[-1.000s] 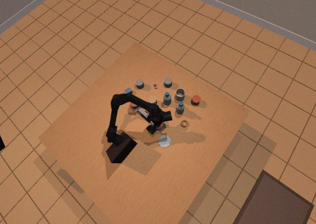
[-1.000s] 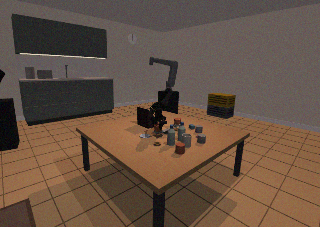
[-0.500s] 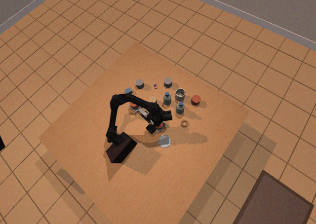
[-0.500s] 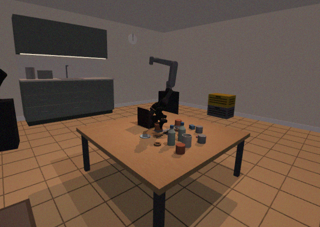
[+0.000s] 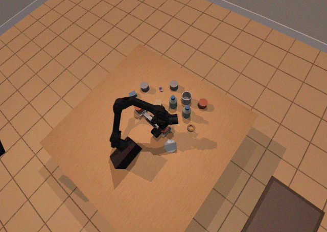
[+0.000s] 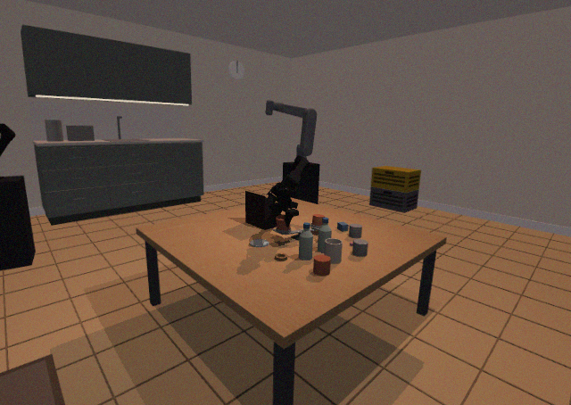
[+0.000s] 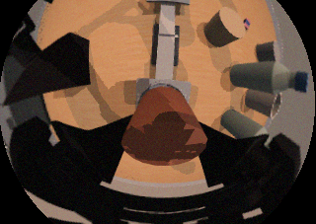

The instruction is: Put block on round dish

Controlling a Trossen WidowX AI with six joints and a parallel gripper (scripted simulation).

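Now: the grey block 20 mm below my gripper tip and 10 mm to the left of it. From my gripper tip the other things lie so: grey balance: 130 mm to the left, 60 mm below, 10 mm behind; pale cup: 320 mm ahead, 70 mm to the left, 50 mm below; pale blue round dish: 120 mm to the right, 90 mm below, 50 mm behind.
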